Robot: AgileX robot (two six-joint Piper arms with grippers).
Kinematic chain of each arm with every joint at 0, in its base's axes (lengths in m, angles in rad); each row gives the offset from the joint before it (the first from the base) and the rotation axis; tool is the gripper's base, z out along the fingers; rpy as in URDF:
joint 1: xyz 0 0 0.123 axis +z
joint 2: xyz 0 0 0 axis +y
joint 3: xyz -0.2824 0 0.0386 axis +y
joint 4: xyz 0.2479 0 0.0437 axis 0.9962 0 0.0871
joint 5: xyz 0 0 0 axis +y
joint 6: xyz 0.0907 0 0.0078 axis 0.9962 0 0.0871
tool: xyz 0 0 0 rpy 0 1.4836 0
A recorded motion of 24 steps. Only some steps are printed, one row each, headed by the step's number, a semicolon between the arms.
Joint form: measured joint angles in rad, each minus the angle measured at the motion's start. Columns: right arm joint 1, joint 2, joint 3, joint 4, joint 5, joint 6; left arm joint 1, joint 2, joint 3, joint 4, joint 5, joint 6.
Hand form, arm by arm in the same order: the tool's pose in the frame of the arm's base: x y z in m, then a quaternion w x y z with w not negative. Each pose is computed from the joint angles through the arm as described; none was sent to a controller.
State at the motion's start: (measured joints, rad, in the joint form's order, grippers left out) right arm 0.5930 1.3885 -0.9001 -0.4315 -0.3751 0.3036; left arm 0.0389 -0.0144 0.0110 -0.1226 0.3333 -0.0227
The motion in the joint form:
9: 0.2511 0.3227 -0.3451 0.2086 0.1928 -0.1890; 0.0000 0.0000 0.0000 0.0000 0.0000 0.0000
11: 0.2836 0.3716 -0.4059 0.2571 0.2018 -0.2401; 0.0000 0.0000 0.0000 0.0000 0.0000 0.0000
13: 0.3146 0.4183 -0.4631 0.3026 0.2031 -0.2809; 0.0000 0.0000 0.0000 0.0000 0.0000 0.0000
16: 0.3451 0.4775 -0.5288 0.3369 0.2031 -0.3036; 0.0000 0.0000 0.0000 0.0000 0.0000 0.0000
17: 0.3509 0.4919 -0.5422 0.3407 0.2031 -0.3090; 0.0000 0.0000 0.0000 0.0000 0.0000 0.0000
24: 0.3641 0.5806 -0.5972 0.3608 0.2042 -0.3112; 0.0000 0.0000 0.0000 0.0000 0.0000 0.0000
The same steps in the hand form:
9: 0.2683 0.3073 0.3066 0.58416 -0.36499 0.68300 0.24301; 0.0532 -0.0016 0.1803 0.61555 -0.05743 0.78463 -0.04648
11: 0.2680 0.3262 0.3058 0.58382 -0.37378 0.67654 0.24846; 0.0532 -0.0016 0.1803 0.61555 -0.05743 0.78463 -0.04648
13: 0.2666 0.3445 0.3047 0.58431 -0.37913 0.66978 0.25737; 0.0532 -0.0016 0.1803 0.61555 -0.05743 0.78463 -0.04648
16: 0.2659 0.3652 0.3003 0.58228 -0.38289 0.66501 0.26854; 0.0532 -0.0016 0.1803 0.61555 -0.05743 0.78463 -0.04648
17: 0.2660 0.3696 0.2982 0.58149 -0.38533 0.66395 0.26937; 0.0532 -0.0016 0.1803 0.61555 -0.05743 0.78463 -0.04648
24: 0.2725 0.3887 0.2751 0.56575 -0.38825 0.67491 0.27145; 0.0532 -0.0016 0.1803 0.61555 -0.05743 0.78463 -0.04648

